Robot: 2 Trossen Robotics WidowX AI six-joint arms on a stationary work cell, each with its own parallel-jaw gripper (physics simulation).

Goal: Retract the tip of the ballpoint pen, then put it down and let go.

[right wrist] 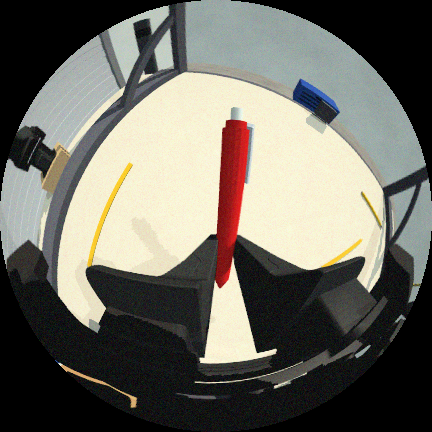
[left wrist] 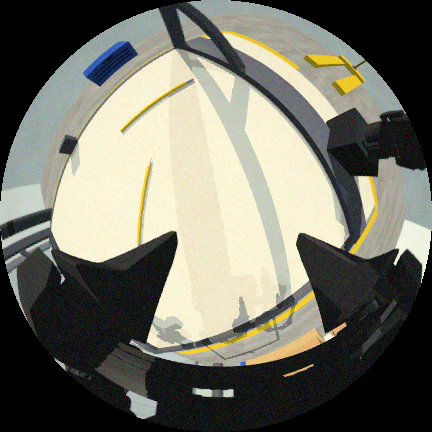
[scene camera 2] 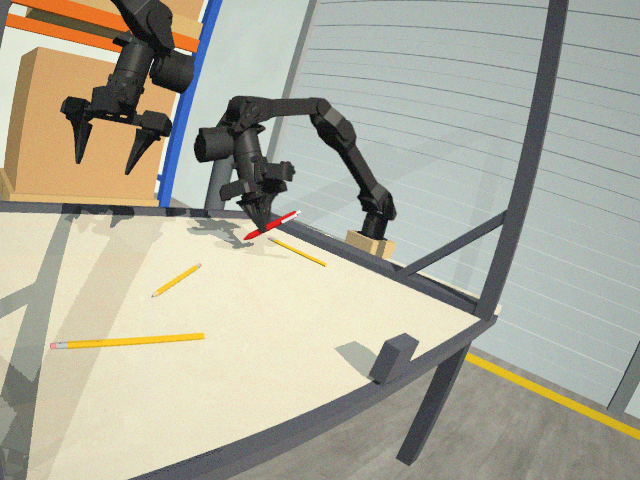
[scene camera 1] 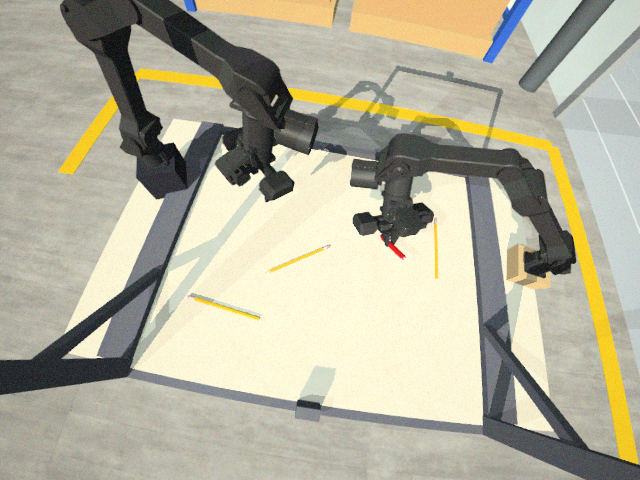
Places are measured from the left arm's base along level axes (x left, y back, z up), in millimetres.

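Pixels of known places: left gripper, fingertip midpoint: (left wrist: 240, 238) (scene camera 2: 101, 169) (scene camera 1: 256, 187); right gripper, fingertip midpoint: (right wrist: 224, 240) (scene camera 2: 265, 231) (scene camera 1: 389, 245); left arm's base, link origin: (left wrist: 368, 140) (scene camera 1: 155, 159); right arm's base, link origin: (right wrist: 48, 162) (scene camera 2: 372, 236) (scene camera 1: 534, 264).
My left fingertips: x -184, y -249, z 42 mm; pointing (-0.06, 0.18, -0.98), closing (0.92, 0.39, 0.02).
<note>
Ahead of a thing's pixels: the offset from my left fingertips to its middle. Level surfaces: height alone.
The red ballpoint pen {dz -72, dx -195, dy -293 mm} (scene camera 1: 397, 250) (scene camera 2: 281, 220) (right wrist: 233, 185) has a white push button at one end and a pale clip. My right gripper (scene camera 1: 388, 242) (scene camera 2: 263, 228) (right wrist: 224, 240) is shut on the pen near its pointed end and holds it tilted, a little above the table. In the right wrist view the button end points up the picture, and the pointed end shows between the fingers; whether a fine writing tip sticks out is too small to tell. My left gripper (scene camera 2: 103, 168) (left wrist: 240, 238) is open and empty, high above the table's far side, apart from the pen.
Three yellow pencils lie on the table {dz -148 mm} (scene camera 1: 361, 335) (scene camera 2: 289, 392): one pencil {dz -145, dx -209, dy -459 mm} (scene camera 1: 436, 253) (scene camera 2: 298, 252) (right wrist: 107, 215) near the pen, one {dz -145, dx -147, dy -63 mm} (scene camera 1: 299, 258) (scene camera 2: 176, 280) mid-table and one {dz -145, dx -224, dy +146 mm} (scene camera 1: 227, 308) (scene camera 2: 134, 341) farther left. A dark block {dz -117, dx -491, dy +0 mm} (scene camera 1: 308, 409) (scene camera 2: 394, 358) stands at the front edge.
</note>
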